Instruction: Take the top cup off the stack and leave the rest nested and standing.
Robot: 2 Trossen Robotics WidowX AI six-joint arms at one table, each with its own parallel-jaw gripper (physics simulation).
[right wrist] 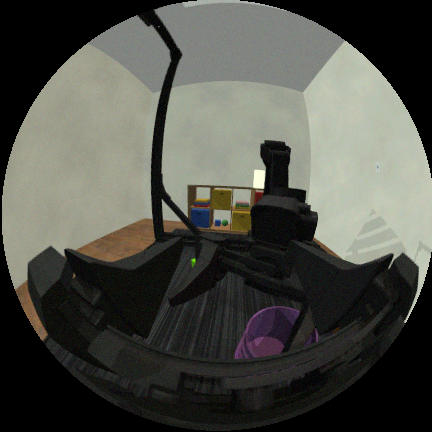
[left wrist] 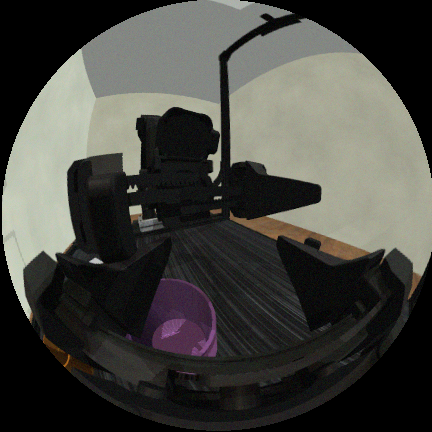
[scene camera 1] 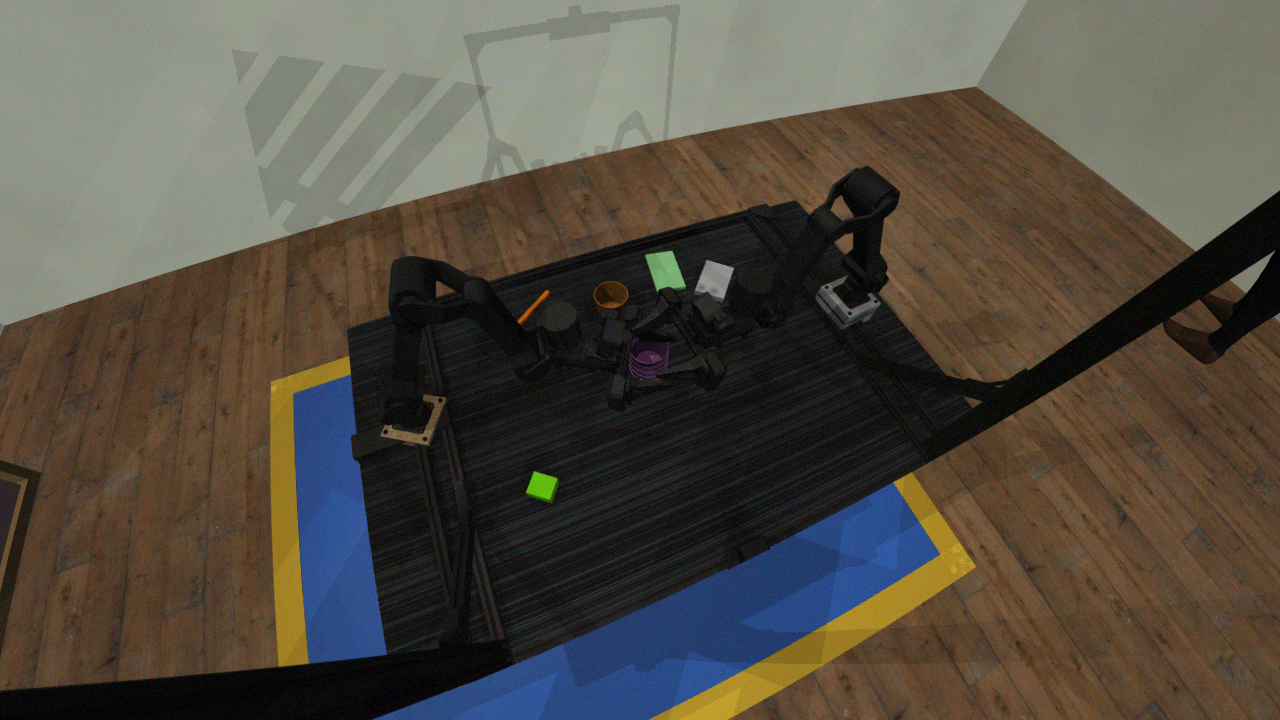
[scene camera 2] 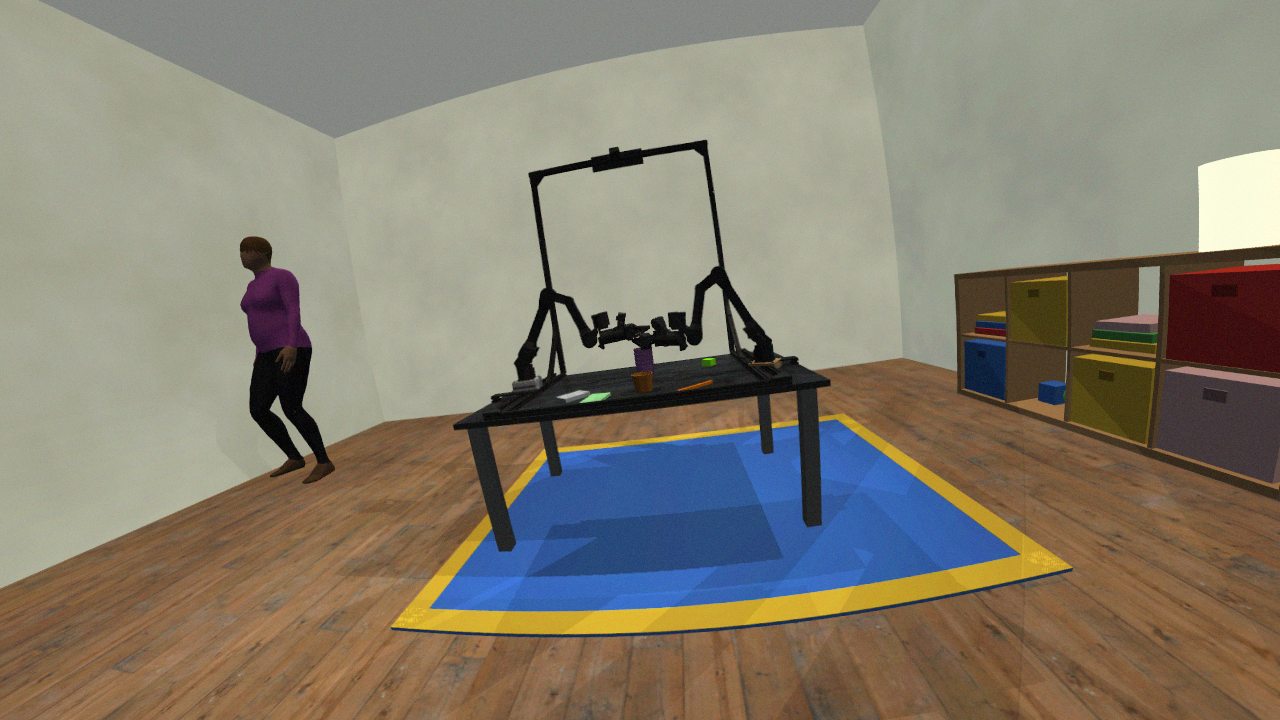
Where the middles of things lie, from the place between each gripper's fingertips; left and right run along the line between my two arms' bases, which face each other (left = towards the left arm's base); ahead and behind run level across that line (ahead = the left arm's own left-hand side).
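Labels:
Orange cup [scene camera 1: 610, 295]: 250 mm ahead of my left hand, 40 mm to the left of it, 130 mm below it.
My right gripper in sight: 25 cm short of the orange cup, 1 cm to the left of it, 17 cm above it.

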